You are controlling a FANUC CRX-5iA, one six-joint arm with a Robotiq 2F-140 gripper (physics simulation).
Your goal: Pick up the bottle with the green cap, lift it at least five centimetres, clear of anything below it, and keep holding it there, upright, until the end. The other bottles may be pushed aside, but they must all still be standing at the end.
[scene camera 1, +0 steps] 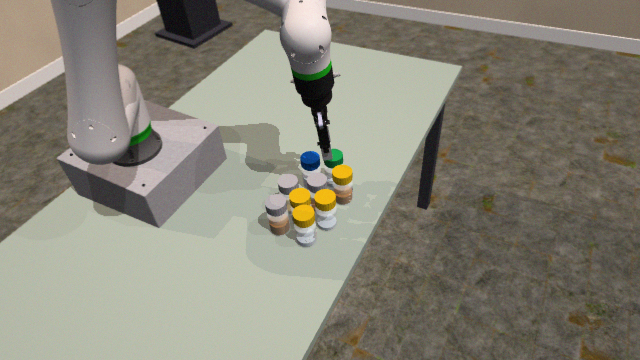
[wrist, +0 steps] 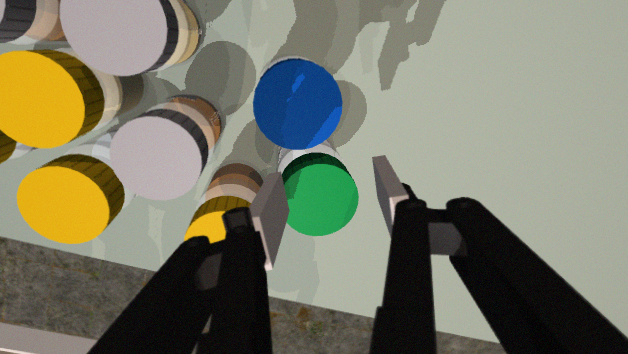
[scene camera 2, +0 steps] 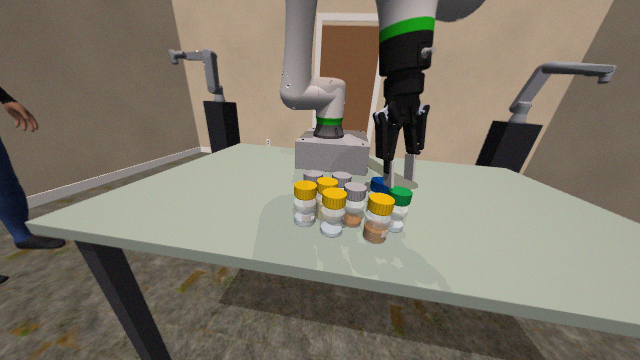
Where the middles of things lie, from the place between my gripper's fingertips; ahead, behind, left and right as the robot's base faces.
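Green-capped bottle (scene camera 2: 402,196): 70 mm below my hand and 20 mm ahead of it. Yellow-capped bottle (scene camera 2: 377,220): 70 mm ahead of my hand, 70 mm below it and 40 mm to the right of it. The blue-capped bottle (wrist: 297,104) is 40 mm to the right of my hand, 30 mm behind it and 70 mm below it.
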